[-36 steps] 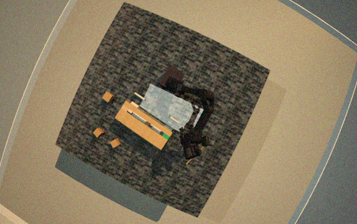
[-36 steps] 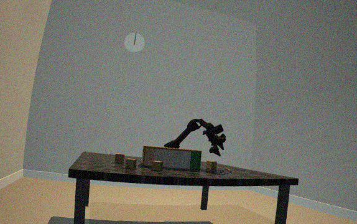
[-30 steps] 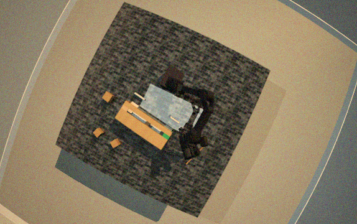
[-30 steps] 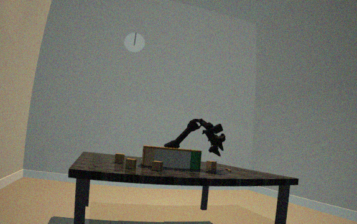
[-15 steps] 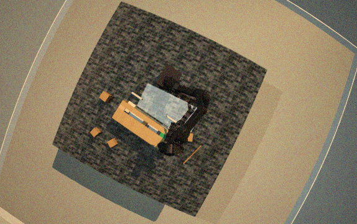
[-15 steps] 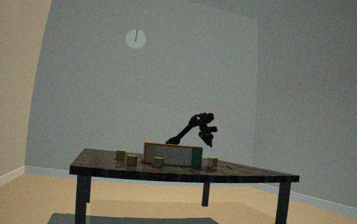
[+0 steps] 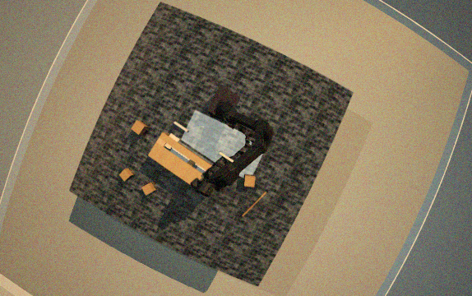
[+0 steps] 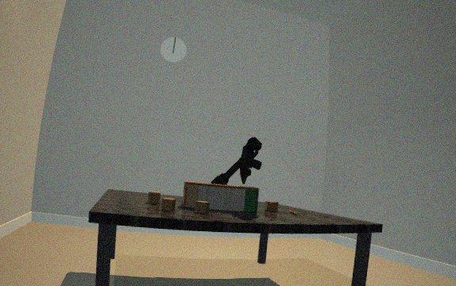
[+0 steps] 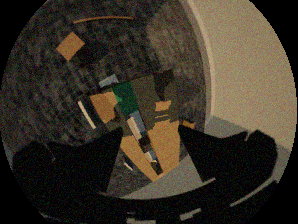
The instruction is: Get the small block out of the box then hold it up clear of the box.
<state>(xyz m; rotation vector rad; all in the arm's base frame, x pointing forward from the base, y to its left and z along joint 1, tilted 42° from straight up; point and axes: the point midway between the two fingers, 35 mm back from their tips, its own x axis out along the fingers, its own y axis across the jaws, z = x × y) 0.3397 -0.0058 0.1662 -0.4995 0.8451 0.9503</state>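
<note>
Right now the box is 40 mm behind my gripper tip, 120 mm to the right of it and 100 mm below it. Also, from my gripper tip: thin stick 40 mm ahead, 300 mm to the left, 160 mm below.
</note>
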